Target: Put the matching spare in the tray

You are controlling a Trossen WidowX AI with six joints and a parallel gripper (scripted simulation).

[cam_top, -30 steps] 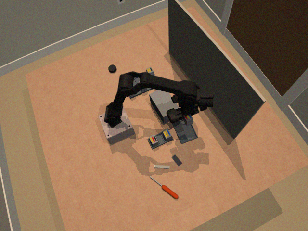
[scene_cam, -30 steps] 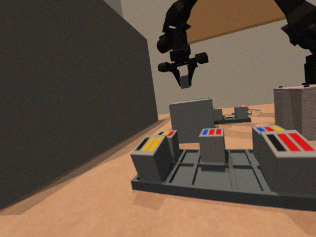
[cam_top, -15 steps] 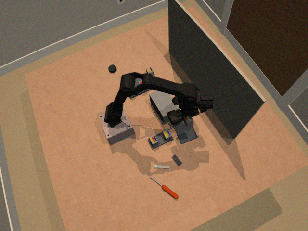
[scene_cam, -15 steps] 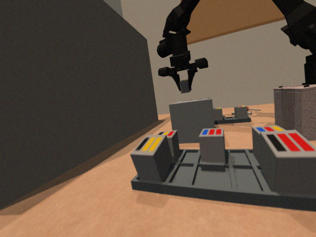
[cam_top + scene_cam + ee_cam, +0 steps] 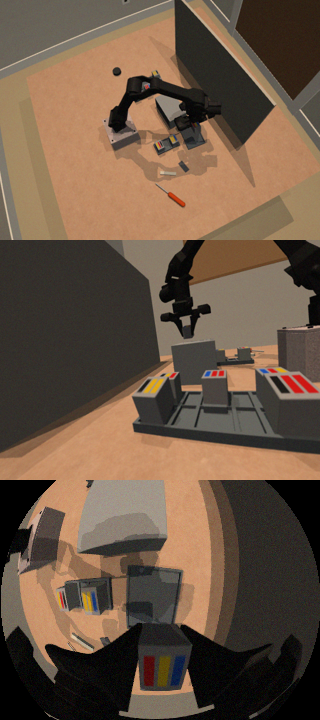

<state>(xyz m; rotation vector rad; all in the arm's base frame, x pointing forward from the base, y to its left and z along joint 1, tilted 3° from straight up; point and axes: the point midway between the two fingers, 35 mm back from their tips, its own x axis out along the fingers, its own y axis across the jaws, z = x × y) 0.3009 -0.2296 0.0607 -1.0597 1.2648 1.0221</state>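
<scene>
Right now the grey tray is 1 cm behind my gripper tip, 1 cm to the right of it and 12 cm below it. From my gripper tip the other things lie so: grey box: 2 cm behind, 17 cm to the left, 7 cm below; cable tie bundle: 23 cm behind, 10 cm to the right, 11 cm below; grey wall panel: 22 cm ahead, 14 cm to the left, 11 cm above.
</scene>
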